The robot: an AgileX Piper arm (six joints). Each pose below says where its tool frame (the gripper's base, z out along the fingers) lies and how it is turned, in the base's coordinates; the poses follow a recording.
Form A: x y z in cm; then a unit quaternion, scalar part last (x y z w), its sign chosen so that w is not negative.
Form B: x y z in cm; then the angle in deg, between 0 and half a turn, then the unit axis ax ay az. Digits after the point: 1 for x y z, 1 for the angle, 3 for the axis.
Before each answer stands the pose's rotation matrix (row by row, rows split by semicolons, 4 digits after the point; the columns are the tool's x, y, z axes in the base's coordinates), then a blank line. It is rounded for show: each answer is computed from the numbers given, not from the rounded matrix.
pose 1, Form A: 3.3 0.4 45.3 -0.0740 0.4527 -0.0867 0.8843
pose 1, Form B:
0.5751 0.0863 0.8135; -0.2204 0.9740 0.0524; -0.7879 -0.2094 0.5791

3.3 0.4 45.3 55.7 -0.159 0.970 -0.186
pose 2, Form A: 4.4 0.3 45.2 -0.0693 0.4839 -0.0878 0.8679
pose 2, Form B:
0.5162 0.0853 0.8522; -0.2195 0.9750 0.0353; -0.8278 -0.2053 0.5220

4.4 0.3 45.2 59.6 -0.140 0.974 -0.177
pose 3, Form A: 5.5 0.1 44.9 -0.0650 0.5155 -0.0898 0.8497
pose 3, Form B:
0.4524 0.0856 0.8877; -0.2196 0.9754 0.0179; -0.8643 -0.2030 0.4601

5.5 0.1 44.9 63.6 -0.123 0.978 -0.170
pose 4, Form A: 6.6 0.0 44.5 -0.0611 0.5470 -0.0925 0.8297
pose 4, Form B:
0.3844 0.0867 0.9191; -0.2204 0.9754 0.0002; -0.8965 -0.2026 0.3941

6.6 0.0 44.5 67.9 -0.109 0.980 -0.166
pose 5, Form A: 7.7 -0.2 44.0 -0.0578 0.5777 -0.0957 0.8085
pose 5, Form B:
0.3141 0.0880 0.9453; -0.2215 0.9750 -0.0171; -0.9232 -0.2041 0.3258

7.7 -0.2 44.0 72.1 -0.098 0.982 -0.163
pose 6, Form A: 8.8 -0.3 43.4 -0.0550 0.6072 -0.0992 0.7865
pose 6, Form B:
0.2430 0.0892 0.9659; -0.2228 0.9743 -0.0339; -0.9441 -0.2070 0.2567

8.8 -0.3 43.4 76.3 -0.089 0.983 -0.161
